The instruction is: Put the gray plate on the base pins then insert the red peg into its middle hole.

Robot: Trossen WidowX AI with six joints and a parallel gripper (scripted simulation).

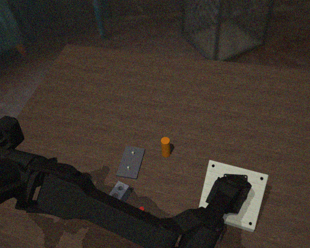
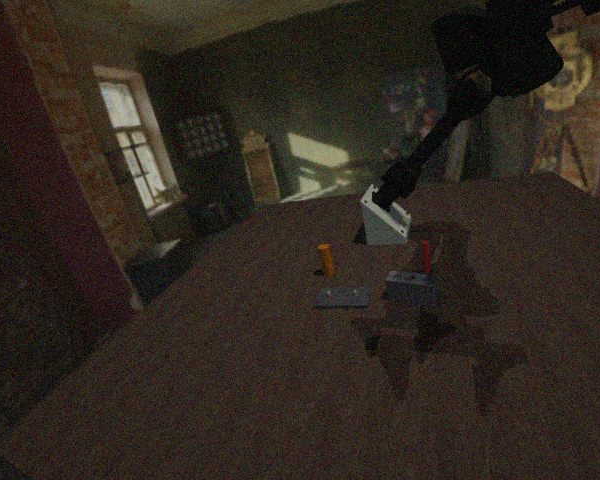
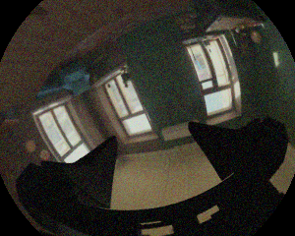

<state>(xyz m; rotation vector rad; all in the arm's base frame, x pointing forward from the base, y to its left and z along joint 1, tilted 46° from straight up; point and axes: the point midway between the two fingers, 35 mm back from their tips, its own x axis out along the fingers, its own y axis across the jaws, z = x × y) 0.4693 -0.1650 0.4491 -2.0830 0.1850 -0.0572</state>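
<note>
Right now my gripper tip is 22 cm past the gray plate, 14 cm to the left of it and 41 cm above it. Round my gripper tip: orange cylinder (34 cm behind, 34 cm to the right, 41 cm below); red peg (31 cm behind, 10 cm to the right, 41 cm below).
</note>
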